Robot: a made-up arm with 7 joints. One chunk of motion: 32 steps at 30 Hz.
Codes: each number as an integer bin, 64 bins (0 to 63) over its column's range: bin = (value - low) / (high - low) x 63, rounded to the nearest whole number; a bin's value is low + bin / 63 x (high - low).
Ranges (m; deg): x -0.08..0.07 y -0.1..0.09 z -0.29..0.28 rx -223..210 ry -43..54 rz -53..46
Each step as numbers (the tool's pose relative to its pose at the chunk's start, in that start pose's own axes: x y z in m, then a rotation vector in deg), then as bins.
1 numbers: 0.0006 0.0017 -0.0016 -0.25 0.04 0.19
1 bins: 34 34 32 32 28 34
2 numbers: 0.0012 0.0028 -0.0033 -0.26 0.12 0.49
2 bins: 34 34 32 32 28 34
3 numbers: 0.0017 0.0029 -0.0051 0.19 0.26 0.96
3 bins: 34 34 31 32 28 34
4 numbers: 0.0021 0.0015 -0.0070 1.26 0.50 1.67
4 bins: 34 34 31 33 28 35
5 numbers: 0.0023 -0.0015 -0.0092 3.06 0.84 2.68
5 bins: 35 33 31 33 28 35
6 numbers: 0.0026 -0.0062 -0.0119 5.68 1.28 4.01
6 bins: 35 31 31 33 29 36
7 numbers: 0.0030 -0.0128 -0.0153 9.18 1.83 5.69
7 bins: 35 29 30 34 29 37
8 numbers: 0.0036 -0.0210 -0.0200 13.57 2.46 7.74
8 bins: 35 26 30 34 30 39
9 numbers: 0.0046 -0.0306 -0.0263 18.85 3.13 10.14
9 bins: 36 23 29 35 30 40
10 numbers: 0.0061 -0.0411 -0.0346 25.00 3.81 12.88
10 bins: 36 20 28 36 30 42
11 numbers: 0.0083 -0.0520 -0.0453 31.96 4.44 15.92
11 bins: 37 16 27 37 31 44
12 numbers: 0.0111 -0.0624 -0.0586 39.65 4.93 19.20
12 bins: 38 12 26 38 31 46
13 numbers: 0.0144 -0.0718 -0.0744 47.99 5.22 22.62
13 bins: 40 9 24 39 31 48
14 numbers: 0.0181 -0.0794 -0.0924 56.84 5.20 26.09
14 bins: 41 7 22 41 31 50
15 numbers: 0.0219 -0.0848 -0.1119 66.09 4.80 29.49
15 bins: 43 5 20 42 31 52
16 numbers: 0.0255 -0.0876 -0.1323 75.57 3.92 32.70
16 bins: 44 4 17 43 30 55
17 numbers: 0.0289 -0.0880 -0.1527 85.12 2.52 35.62
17 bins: 46 4 15 45 30 56
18 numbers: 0.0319 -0.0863 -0.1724 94.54 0.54 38.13
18 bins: 47 5 13 46 28 58
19 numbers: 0.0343 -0.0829 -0.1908 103.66 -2.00 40.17
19 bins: 48 6 11 48 27 59
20 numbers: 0.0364 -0.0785 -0.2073 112.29 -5.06 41.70
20 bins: 49 7 9 49 25 60
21 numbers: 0.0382 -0.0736 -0.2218 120.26 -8.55 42.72
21 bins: 50 9 8 50 22 61
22 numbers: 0.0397 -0.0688 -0.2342 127.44 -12.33 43.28
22 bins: 50 10 6 51 20 61
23 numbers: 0.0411 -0.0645 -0.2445 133.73 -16.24 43.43
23 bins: 51 12 5 52 17 61
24 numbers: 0.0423 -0.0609 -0.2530 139.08 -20.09 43.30
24 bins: 51 13 4 53 15 61
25 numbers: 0.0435 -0.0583 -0.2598 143.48 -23.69 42.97
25 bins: 52 14 3 53 13 61
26 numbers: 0.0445 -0.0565 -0.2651 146.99 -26.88 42.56
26 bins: 52 14 3 54 10 61
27 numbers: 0.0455 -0.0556 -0.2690 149.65 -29.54 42.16
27 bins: 53 15 2 54 9 61
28 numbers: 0.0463 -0.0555 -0.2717 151.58 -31.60 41.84
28 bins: 53 15 2 55 7 60
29 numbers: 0.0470 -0.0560 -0.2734 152.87 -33.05 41.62
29 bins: 53 15 2 55 6 60
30 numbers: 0.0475 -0.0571 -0.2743 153.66 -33.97 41.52
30 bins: 54 14 2 55 6 60
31 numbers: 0.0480 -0.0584 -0.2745 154.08 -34.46 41.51
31 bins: 54 14 2 55 6 60
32 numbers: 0.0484 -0.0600 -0.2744 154.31 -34.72 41.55
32 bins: 54 13 2 55 5 60
